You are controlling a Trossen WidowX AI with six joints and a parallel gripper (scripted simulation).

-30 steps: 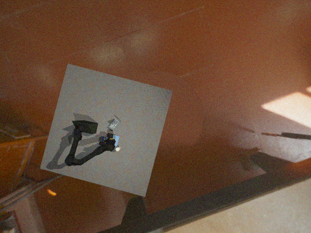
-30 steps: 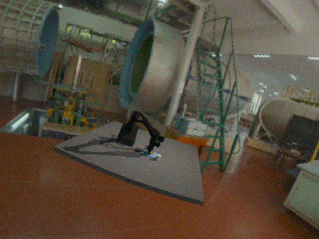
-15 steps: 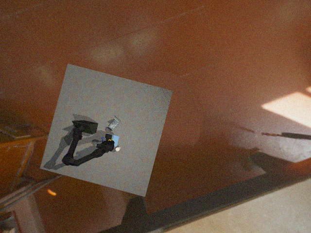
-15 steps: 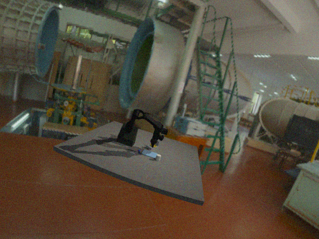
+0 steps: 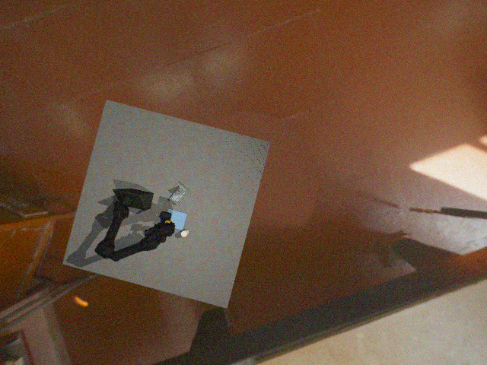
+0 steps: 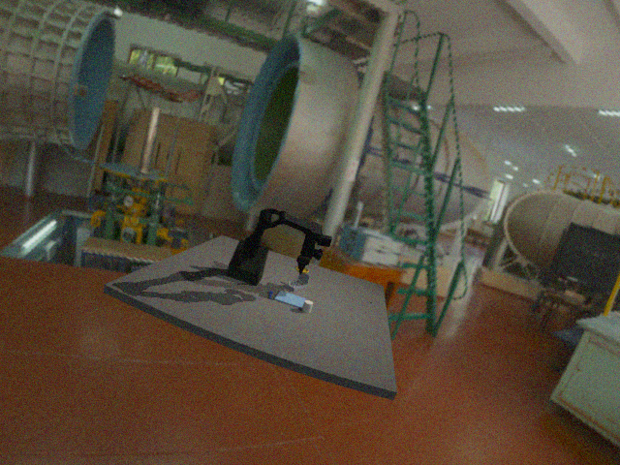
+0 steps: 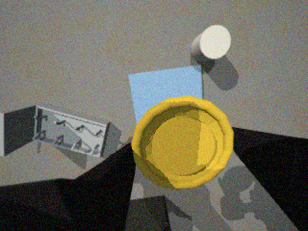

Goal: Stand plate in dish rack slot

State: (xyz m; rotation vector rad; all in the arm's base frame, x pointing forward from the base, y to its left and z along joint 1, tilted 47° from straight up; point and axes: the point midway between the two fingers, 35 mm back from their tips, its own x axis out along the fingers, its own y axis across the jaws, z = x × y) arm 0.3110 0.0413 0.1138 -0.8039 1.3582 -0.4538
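My gripper tip is 180 mm to the right of the grey dish rack, 140 mm above it and 50 mm past it. Also, from my gripper tip: white cup (140 mm below, 90 mm ahead, 70 mm to the right); mat (160 mm below, 20 mm behind, 10 mm to the right); yellow plate (10 mm above).
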